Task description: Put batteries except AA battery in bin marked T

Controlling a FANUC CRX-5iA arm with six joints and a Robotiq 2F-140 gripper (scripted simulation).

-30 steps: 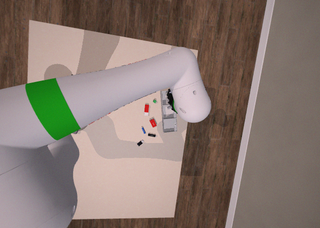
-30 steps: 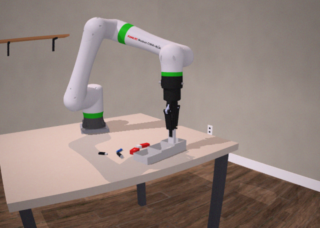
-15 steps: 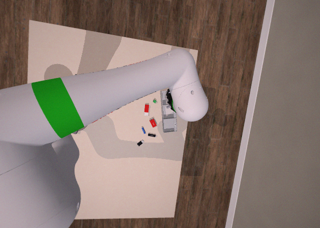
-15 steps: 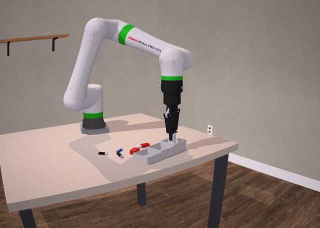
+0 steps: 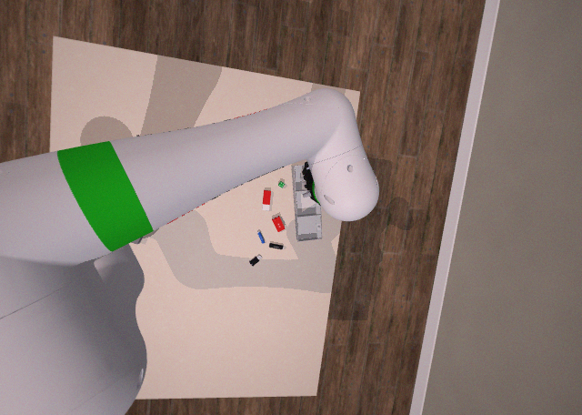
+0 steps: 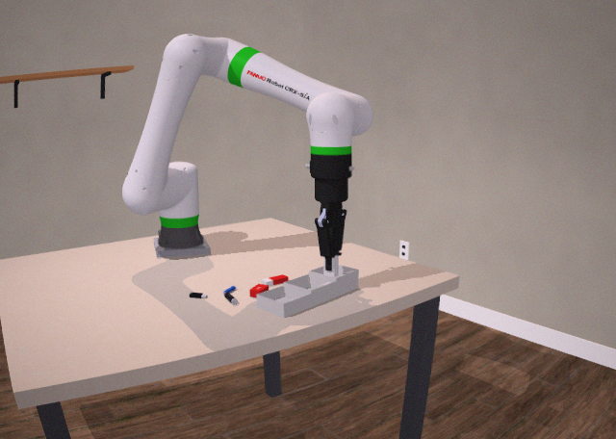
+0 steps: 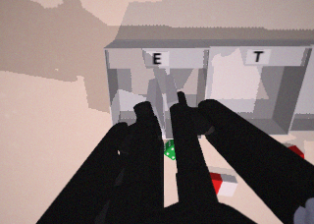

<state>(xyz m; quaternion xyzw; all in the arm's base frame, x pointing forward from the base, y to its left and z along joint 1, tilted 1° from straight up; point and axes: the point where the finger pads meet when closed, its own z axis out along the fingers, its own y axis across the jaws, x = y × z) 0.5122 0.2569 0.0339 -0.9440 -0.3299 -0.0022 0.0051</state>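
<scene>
The blue cylindrical battery is 80 mm behind my hand, 230 mm to the right of it and 40 mm below it. The rest, counted from my hand: grey bin: 30 mm ahead, 70 mm to the right, 30 mm below; red block battery: 40 mm behind, 160 mm to the right, 40 mm below; green die: 70 mm behind, 40 mm to the right, 40 mm below.
</scene>
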